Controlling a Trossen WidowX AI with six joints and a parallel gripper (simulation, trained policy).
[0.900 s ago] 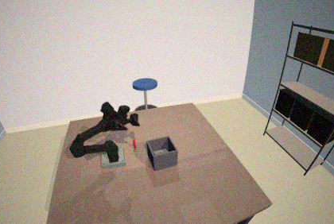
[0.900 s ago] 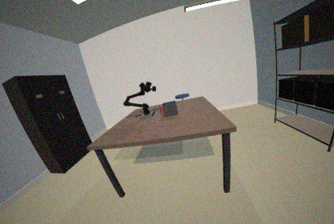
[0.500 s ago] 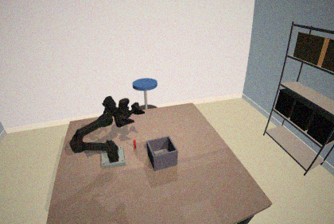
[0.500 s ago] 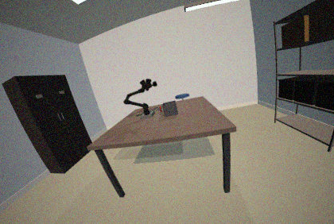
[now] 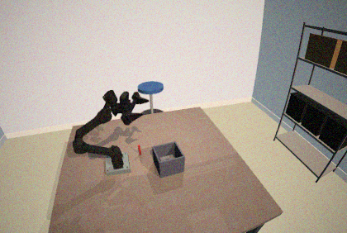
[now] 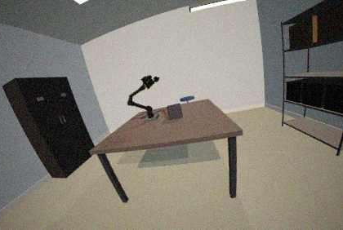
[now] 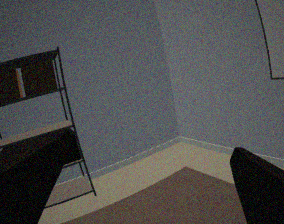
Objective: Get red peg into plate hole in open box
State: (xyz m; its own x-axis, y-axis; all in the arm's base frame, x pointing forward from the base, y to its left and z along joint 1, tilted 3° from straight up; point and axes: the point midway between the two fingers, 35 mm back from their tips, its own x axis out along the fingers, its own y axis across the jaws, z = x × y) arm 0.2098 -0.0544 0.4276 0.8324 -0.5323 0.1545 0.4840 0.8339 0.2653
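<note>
The red peg lies 440 mm below my gripper tip, 200 mm to the left of it and 50 mm behind it.
</note>
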